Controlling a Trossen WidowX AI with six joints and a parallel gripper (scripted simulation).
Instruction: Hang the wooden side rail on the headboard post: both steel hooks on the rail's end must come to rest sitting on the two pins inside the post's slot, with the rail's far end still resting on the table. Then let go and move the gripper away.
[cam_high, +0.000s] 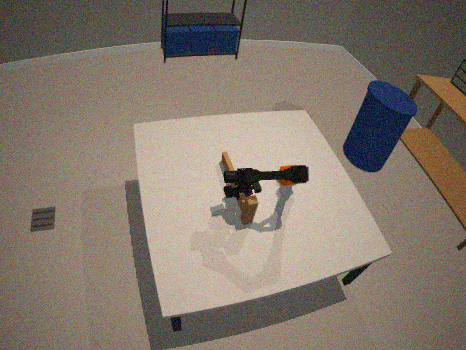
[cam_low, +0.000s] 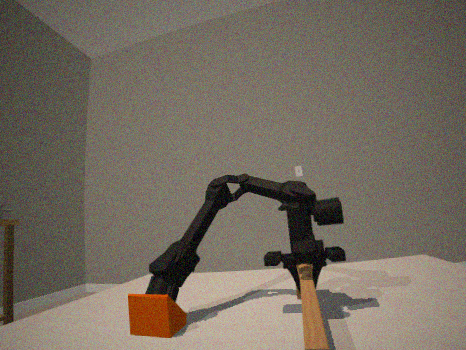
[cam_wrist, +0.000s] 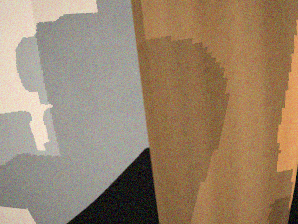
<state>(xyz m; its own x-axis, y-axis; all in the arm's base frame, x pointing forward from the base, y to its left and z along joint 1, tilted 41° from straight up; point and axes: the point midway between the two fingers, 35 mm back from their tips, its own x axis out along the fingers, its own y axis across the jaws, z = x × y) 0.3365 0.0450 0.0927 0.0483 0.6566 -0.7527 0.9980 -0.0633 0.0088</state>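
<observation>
Right now the headboard post is 110 mm to the left of my gripper tip and 40 mm above it.
</observation>
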